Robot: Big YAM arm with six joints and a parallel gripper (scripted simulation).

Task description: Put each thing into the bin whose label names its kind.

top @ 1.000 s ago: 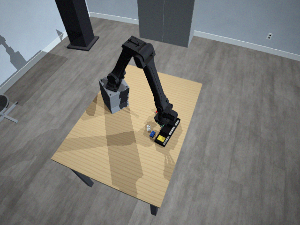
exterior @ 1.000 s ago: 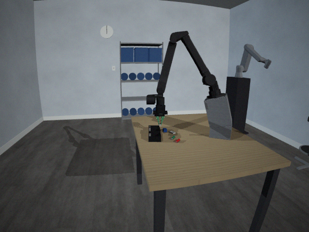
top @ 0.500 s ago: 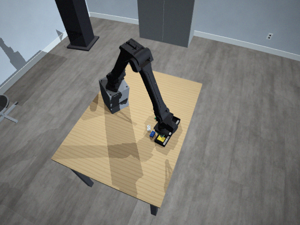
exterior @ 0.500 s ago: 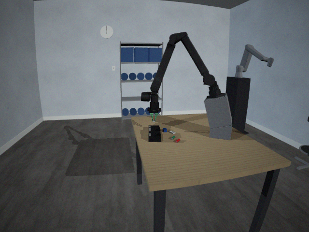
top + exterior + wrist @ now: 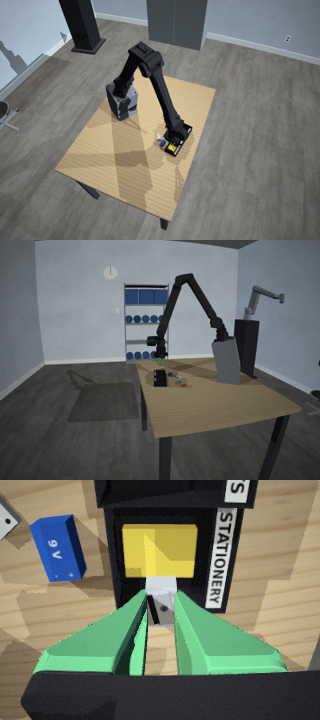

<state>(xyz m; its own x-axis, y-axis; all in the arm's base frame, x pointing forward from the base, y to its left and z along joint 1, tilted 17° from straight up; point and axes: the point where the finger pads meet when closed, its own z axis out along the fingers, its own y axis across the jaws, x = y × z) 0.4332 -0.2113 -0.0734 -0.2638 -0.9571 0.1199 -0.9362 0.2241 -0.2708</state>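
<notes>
Right now my hand is right at the grey-white piece. The rest, counted from my hand: yellow block: 7 cm below; blue block: 7 cm below, 7 cm behind, 1 cm to the left; white domino: 11 cm behind, 7 cm to the left, 7 cm below.
</notes>
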